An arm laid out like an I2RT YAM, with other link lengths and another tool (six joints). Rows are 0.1 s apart.
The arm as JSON. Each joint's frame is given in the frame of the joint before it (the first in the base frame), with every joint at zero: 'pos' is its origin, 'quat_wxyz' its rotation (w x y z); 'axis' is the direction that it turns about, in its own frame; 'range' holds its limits. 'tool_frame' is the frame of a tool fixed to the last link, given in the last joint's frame.
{
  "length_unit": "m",
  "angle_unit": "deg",
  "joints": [
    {
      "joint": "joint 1",
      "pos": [
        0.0,
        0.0,
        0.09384
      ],
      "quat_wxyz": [
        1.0,
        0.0,
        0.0,
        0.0
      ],
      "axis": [
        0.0,
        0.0,
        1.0
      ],
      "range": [
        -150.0,
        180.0
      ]
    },
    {
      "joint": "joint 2",
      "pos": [
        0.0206,
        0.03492,
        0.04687
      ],
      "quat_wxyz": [
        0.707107,
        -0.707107,
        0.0,
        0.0
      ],
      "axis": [
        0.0,
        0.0,
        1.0
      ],
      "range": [
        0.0,
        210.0
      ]
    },
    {
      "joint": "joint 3",
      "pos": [
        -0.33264,
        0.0,
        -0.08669
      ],
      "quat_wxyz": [
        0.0,
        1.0,
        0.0,
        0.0
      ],
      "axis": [
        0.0,
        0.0,
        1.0
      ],
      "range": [
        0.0,
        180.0
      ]
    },
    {
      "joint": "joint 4",
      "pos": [
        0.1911,
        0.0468,
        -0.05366
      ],
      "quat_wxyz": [
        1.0,
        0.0,
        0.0,
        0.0
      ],
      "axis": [
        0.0,
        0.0,
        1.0
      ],
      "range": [
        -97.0,
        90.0
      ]
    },
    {
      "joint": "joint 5",
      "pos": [
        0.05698,
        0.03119,
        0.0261
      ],
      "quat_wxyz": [
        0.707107,
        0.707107,
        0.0,
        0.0
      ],
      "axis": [
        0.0,
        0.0,
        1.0
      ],
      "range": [
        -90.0,
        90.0
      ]
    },
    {
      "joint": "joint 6",
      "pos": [
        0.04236,
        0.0,
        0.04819
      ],
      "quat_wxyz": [
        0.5,
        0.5,
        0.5,
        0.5
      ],
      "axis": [
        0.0,
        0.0,
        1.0
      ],
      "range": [
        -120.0,
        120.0
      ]
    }
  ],
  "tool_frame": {
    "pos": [
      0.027,
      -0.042,
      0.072
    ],
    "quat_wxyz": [
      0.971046,
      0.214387,
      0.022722,
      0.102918
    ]
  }
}
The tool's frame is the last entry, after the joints.
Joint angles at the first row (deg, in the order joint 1, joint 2, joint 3, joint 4, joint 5, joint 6):
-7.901 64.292 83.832 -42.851 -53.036 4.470
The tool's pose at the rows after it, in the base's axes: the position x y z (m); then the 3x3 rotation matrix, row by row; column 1 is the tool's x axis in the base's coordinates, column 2 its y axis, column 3 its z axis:
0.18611, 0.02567, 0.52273; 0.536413, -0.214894, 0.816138; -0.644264, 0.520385, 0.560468; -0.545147, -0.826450, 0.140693
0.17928, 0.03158, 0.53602; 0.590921, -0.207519, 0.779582; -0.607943, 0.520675, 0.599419; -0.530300, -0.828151, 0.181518
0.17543, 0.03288, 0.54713; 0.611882, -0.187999, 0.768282; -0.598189, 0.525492, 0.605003; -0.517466, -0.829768, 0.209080
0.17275, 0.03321, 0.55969; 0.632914, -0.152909, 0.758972; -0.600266, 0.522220, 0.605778; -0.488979, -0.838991, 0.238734
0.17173, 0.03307, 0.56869; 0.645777, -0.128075, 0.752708; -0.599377, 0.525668, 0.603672; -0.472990, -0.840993, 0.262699
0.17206, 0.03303, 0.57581; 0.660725, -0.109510, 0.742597; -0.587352, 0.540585, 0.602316; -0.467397, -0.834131, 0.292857
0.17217, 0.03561, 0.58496; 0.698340, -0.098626, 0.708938; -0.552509, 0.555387, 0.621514; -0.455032, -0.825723, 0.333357
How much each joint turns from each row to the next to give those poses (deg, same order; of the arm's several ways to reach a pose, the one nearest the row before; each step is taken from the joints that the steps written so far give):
-0.002 -0.001 2.994 -1.749 -1.050 -0.766
0.001 0.002 2.275 -0.087 -3.147 -0.065
0.003 0.022 2.077 0.307 -0.718 0.898
-0.001 0.262 2.426 0.414 -0.024 0.196
-0.001 0.218 1.484 1.051 -0.022 0.851
-0.002 0.001 0.133 3.058 -0.527 2.229
0.003 0.239 -0.003 4.352 -2.248 2.536

